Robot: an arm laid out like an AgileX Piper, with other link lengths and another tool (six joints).
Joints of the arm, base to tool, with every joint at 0 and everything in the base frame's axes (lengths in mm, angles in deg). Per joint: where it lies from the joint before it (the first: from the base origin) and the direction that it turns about. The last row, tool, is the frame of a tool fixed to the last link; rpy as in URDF.
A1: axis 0 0 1 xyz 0.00 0.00 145.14
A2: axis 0 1 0 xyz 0.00 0.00 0.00
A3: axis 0 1 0 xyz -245.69 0.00 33.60
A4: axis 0.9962 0 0.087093 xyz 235.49 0.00 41.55
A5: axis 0 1 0 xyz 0.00 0.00 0.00
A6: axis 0.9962 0 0.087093 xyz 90.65 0.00 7.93
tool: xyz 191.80 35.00 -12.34 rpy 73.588 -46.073 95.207
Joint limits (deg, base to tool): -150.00..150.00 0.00..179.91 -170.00..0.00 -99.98..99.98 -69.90..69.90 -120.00..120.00
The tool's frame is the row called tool.
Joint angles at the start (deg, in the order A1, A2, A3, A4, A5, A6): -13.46 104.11 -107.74 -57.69 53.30 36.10
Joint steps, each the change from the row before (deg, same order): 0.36 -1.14 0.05 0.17 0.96 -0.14; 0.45 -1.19 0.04 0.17 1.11 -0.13; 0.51 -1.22 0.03 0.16 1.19 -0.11; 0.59 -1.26 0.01 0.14 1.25 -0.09; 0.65 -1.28 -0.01 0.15 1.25 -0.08; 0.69 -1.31 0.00 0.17 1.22 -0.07; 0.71 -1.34 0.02 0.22 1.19 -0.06
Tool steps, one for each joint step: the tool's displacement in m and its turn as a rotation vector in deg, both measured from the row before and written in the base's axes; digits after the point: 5 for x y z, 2 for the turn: -0.00523 0.00257 0.00717 0.09 -0.51 -0.37; -0.00567 0.00311 0.00716 0.14 -0.51 -0.40; -0.00594 0.00347 0.00713 0.18 -0.52 -0.40; -0.00608 0.00397 0.00730 0.20 -0.56 -0.37; -0.00601 0.00444 0.00732 0.23 -0.61 -0.31; -0.00597 0.00482 0.00724 0.27 -0.65 -0.23; -0.00598 0.00512 0.00699 0.34 -0.69 -0.16
